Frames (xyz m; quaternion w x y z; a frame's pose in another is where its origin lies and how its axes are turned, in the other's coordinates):
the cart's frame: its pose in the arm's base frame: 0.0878 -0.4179 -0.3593 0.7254 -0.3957 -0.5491 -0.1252
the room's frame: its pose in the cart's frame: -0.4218 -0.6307 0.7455 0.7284 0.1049 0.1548 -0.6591
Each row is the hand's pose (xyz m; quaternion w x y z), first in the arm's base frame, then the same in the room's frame.
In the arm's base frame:
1: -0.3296 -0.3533 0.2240 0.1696 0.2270 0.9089 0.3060
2: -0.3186 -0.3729 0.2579 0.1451 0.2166 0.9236 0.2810
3: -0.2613 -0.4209 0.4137 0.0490 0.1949 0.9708 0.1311
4: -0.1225 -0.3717 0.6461 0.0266 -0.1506 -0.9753 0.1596
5: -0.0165 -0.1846 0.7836 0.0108 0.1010 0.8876 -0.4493
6: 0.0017 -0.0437 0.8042 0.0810 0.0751 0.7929 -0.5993
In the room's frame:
1: 0.0485 0.8381 -0.3214 0.5503 0.2477 -0.7973 0.0089
2: 0.0771 0.8660 -0.3288 0.5600 0.2720 -0.7818 0.0339
3: 0.1712 1.0094 -0.3498 0.5593 0.3793 -0.7170 0.1706
4: 0.1941 1.2828 -0.3713 0.4460 0.5577 -0.6026 0.3562
5: 0.0671 1.5008 -0.3329 0.2178 0.7049 -0.4960 0.4579
6: -0.0481 1.5669 -0.2783 0.0429 0.7616 -0.4410 0.4729

